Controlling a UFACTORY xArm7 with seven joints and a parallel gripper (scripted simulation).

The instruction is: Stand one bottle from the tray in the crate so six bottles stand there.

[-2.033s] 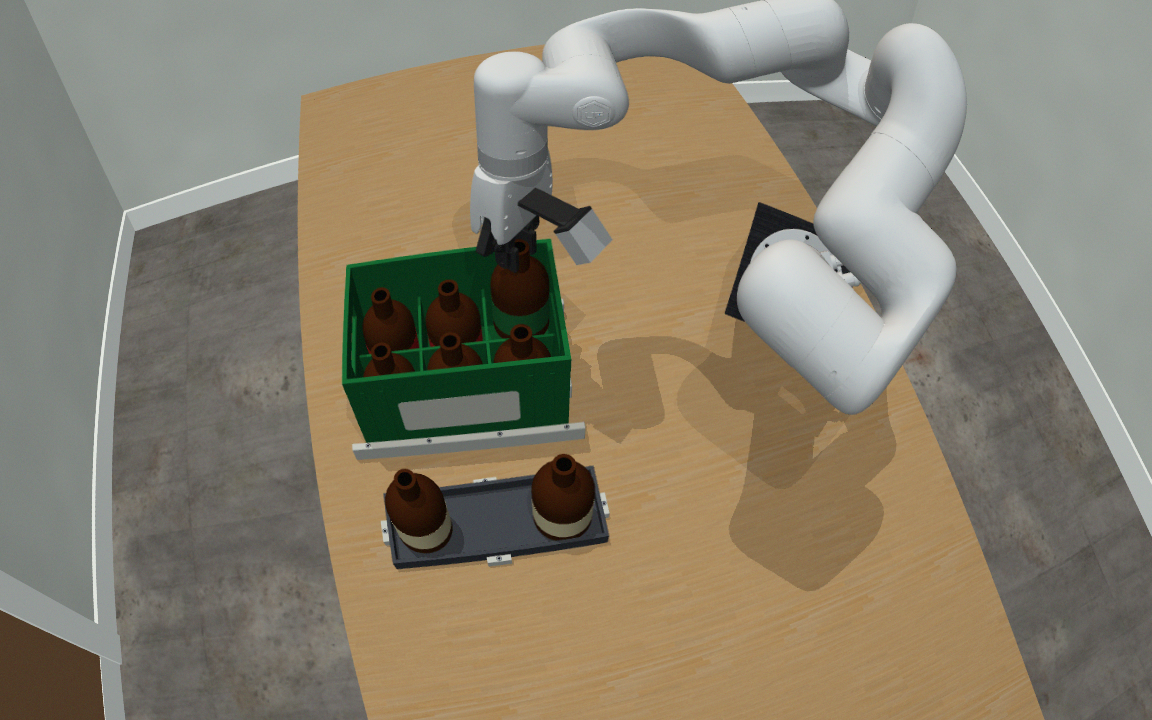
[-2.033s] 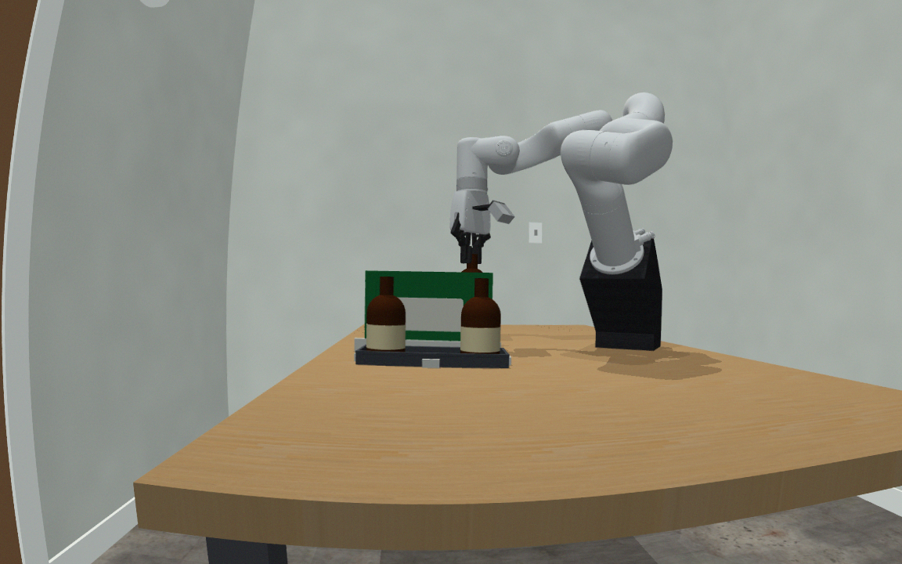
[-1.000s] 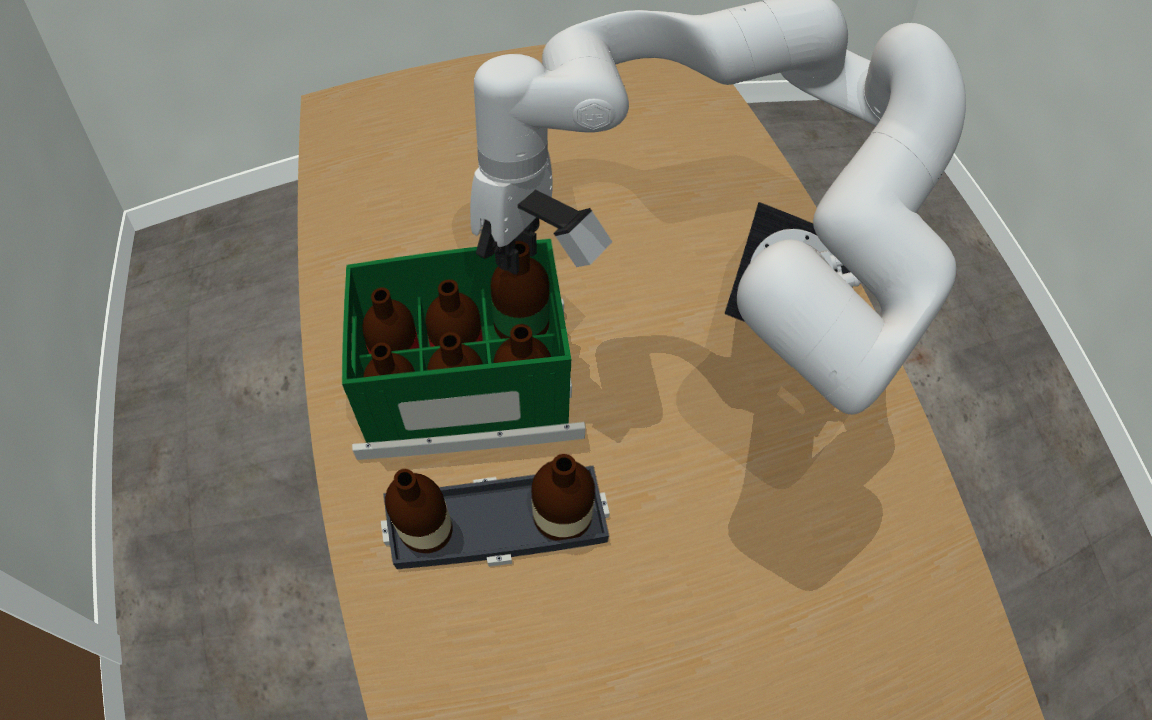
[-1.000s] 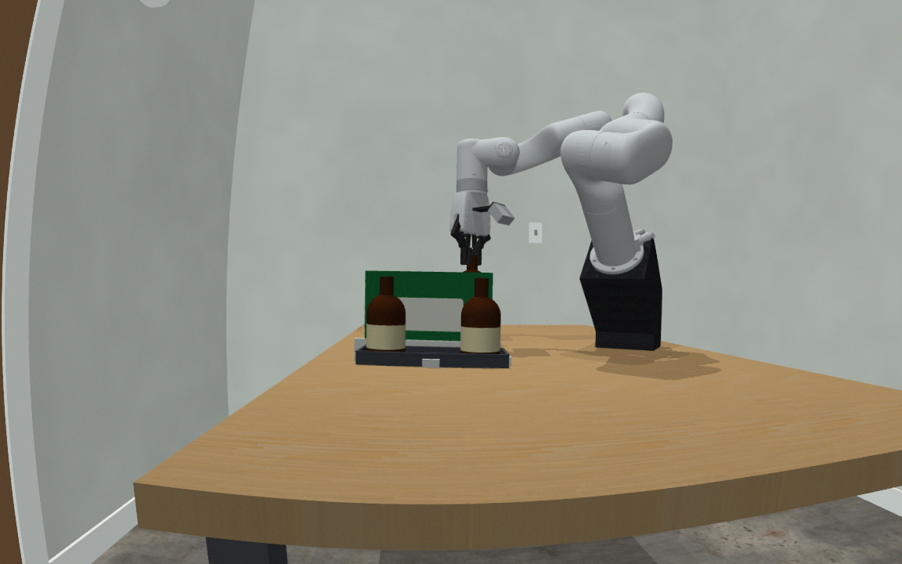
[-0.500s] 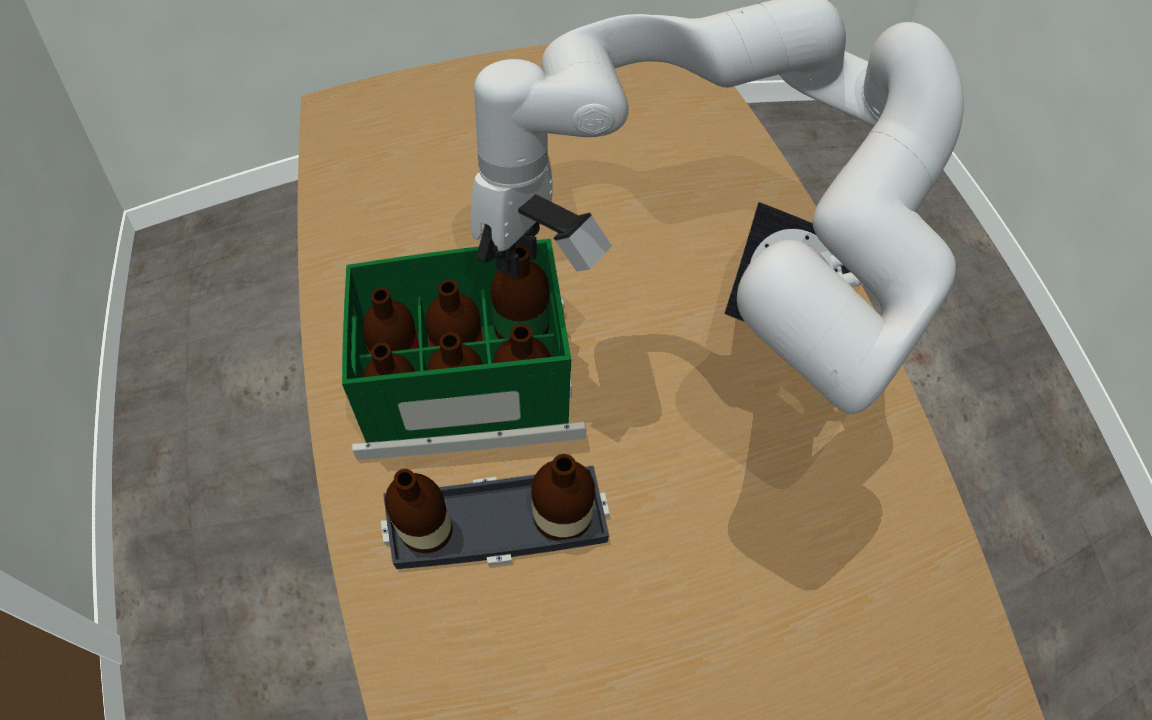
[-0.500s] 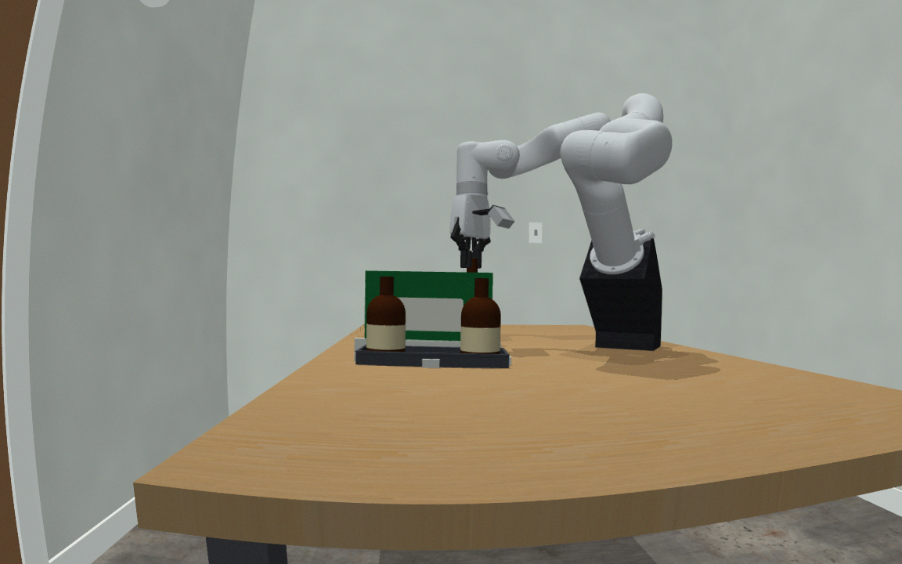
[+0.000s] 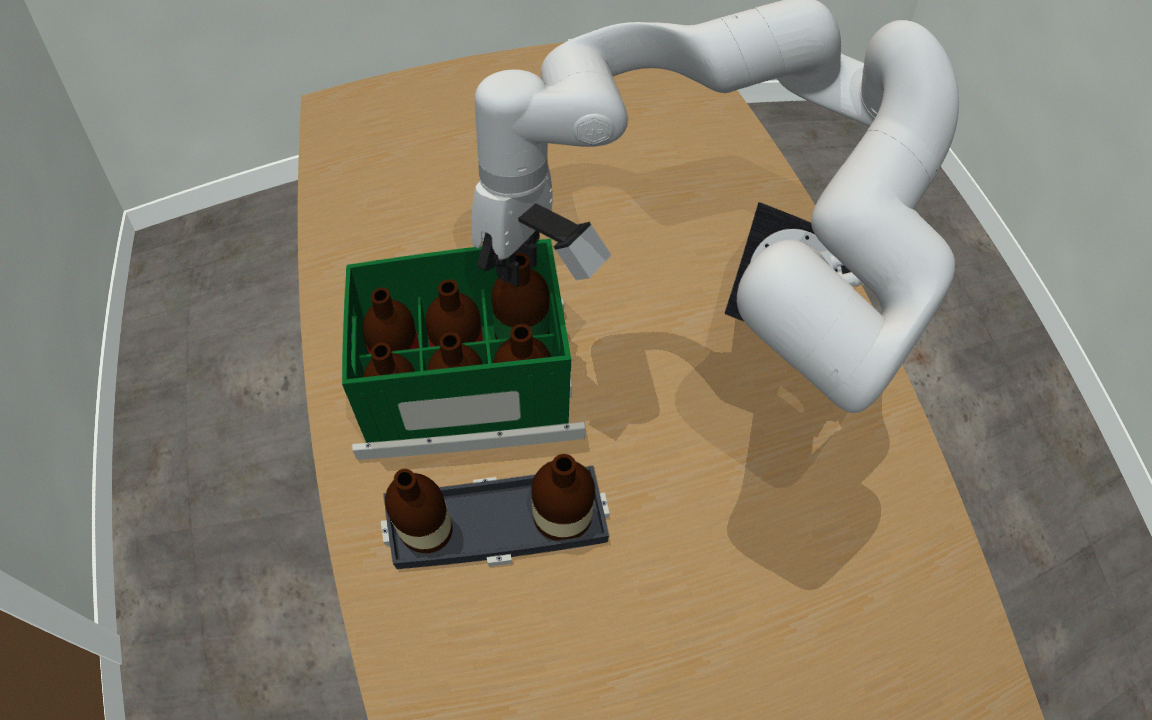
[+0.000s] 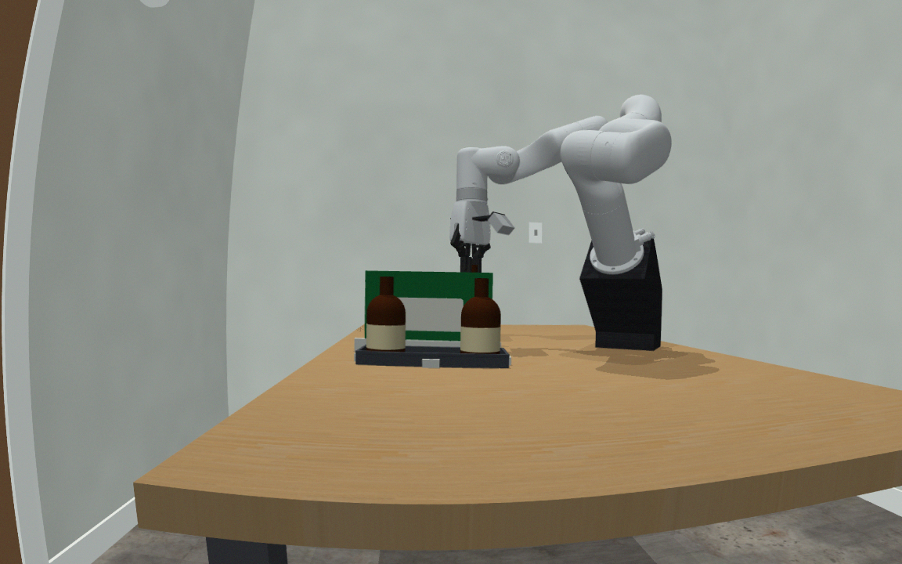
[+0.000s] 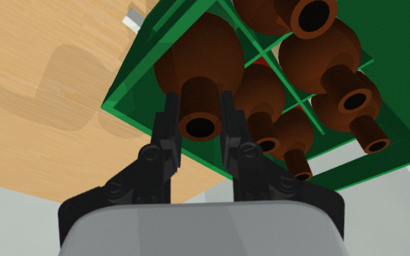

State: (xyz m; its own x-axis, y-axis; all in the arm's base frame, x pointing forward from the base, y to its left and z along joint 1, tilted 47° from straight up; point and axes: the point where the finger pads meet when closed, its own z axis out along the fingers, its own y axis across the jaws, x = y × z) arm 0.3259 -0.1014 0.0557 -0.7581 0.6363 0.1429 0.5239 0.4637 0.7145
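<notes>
Right now my hand is 70 mm above the green-label bottle. The rest, counted from my hand: dark tray: 30 mm ahead, 260 mm to the left, 180 mm below; then green crate: 80 mm ahead, 60 mm to the left, 110 mm below.
</notes>
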